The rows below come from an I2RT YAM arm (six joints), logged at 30 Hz.
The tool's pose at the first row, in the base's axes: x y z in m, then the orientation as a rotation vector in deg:
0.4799, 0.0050, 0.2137, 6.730, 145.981, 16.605
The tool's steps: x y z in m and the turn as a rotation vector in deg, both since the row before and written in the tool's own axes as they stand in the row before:
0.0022, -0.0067, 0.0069, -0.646, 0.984, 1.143
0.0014, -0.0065, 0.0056, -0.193, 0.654, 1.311
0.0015, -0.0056, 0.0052, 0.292, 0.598, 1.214
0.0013, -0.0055, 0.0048, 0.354, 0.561, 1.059
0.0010, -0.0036, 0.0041, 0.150, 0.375, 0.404
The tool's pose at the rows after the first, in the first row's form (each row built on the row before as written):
0.4817, 0.0001, 0.2054, 7.834, 146.848, 18.000
0.4833, -0.0049, 0.1985, 9.371, 147.460, 18.838
0.4845, -0.0090, 0.1920, 10.976, 148.101, 19.011
0.4855, -0.0131, 0.1859, 12.415, 148.709, 19.039
0.4864, -0.0155, 0.1810, 12.953, 149.100, 19.061

